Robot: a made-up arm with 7 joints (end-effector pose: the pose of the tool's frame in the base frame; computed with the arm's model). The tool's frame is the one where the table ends. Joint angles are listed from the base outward.
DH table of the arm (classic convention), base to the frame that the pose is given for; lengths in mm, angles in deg. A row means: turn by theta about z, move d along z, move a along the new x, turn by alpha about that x. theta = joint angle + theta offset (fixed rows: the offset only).
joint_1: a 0, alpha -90.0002, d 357, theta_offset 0
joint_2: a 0, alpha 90.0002, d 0, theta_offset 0
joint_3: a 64, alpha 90.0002, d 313, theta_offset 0
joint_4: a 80, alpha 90.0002, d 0, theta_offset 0
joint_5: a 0, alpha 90.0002, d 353, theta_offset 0
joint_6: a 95, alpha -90.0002, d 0, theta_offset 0
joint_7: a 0, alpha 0, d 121, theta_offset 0
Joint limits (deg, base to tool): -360..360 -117.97..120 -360..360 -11..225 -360..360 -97..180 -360..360
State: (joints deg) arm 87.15 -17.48 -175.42 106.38 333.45 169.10 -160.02
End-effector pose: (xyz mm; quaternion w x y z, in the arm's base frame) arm -47.1 -407.9 606.6 0.6147 -0.6861 -0.3254 -0.2135
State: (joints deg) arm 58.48 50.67 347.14 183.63 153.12 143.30 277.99
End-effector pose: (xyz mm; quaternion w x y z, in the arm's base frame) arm 110.5 376.8 859.7 0.6210 0.5461 -0.5549 -0.0911
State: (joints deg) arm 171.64 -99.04 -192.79 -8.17 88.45 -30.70 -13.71
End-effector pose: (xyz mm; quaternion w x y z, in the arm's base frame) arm -132.7 -141.8 318.9 0.6264 0.5049 -0.2646 -0.5317
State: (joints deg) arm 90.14 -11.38 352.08 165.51 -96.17 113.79 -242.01
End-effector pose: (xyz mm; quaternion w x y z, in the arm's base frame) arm 156.5 -94.0 1068.1 0.4088 -0.3592 0.7628 -0.3492
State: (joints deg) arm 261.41 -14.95 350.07 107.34 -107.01 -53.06 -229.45
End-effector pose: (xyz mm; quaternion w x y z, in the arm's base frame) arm 35.8 -285.5 897.4 0.3281 0.5483 -0.3492 0.6854
